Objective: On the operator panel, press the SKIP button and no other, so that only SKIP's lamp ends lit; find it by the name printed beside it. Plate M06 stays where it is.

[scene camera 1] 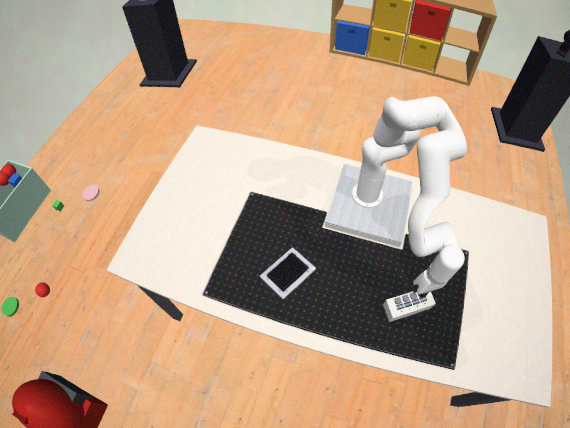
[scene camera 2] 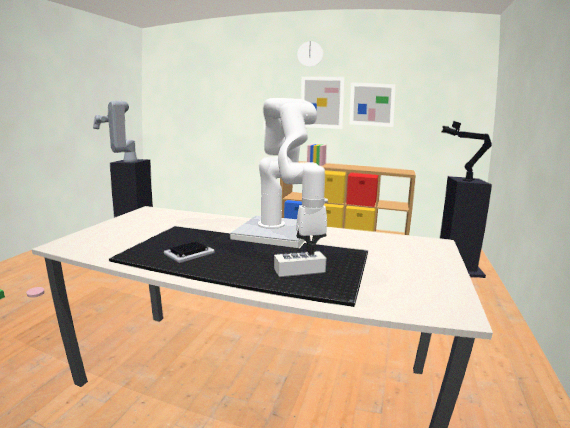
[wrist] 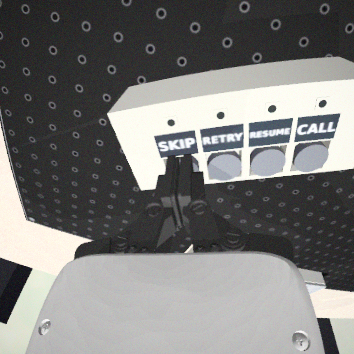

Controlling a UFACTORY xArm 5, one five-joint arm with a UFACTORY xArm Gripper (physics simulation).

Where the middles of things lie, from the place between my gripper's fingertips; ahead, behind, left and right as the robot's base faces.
Scene:
Now: the white operator panel (scene camera 2: pixel 284 266) 3 cm ahead of my hand, 3 cm to the right of it and 3 cm below it.

